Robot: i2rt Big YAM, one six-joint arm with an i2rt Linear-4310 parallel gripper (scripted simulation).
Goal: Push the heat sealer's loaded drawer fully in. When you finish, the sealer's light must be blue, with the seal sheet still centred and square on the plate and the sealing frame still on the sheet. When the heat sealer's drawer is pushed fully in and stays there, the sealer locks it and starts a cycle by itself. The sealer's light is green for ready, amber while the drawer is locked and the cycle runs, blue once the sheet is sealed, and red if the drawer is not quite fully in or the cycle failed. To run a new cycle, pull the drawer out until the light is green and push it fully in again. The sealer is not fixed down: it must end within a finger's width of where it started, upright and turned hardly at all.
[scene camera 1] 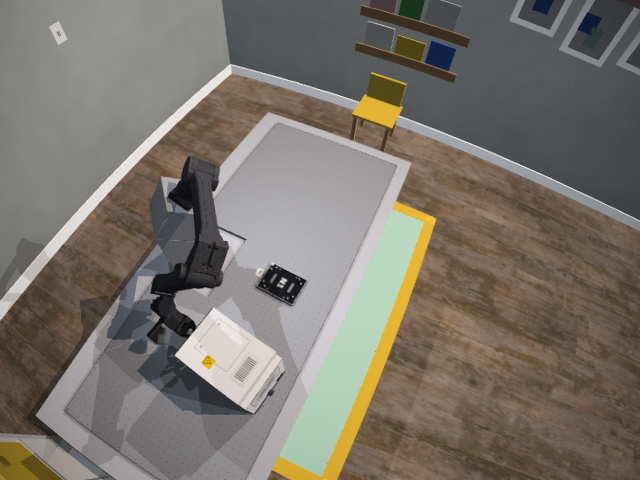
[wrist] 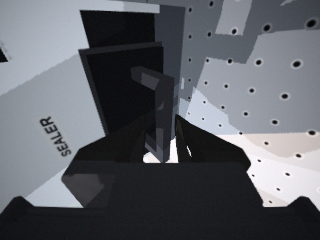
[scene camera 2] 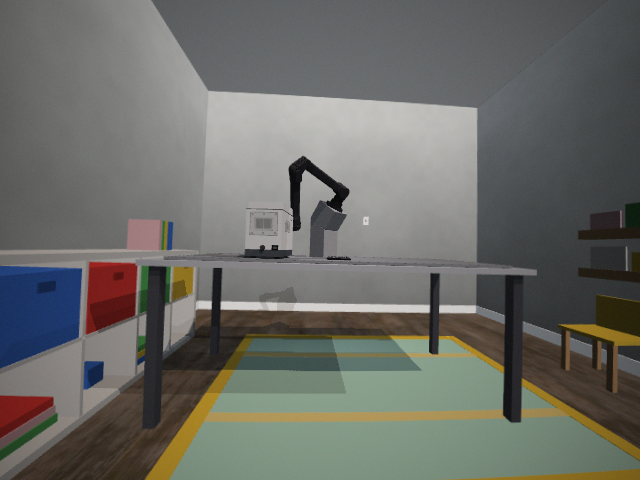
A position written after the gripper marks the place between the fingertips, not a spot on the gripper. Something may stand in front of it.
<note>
In view: the gripper (wrist: 160, 119) and a white heat sealer (scene camera 1: 236, 363).
The white heat sealer shows as well in scene camera 2 (scene camera 2: 269, 225).
</note>
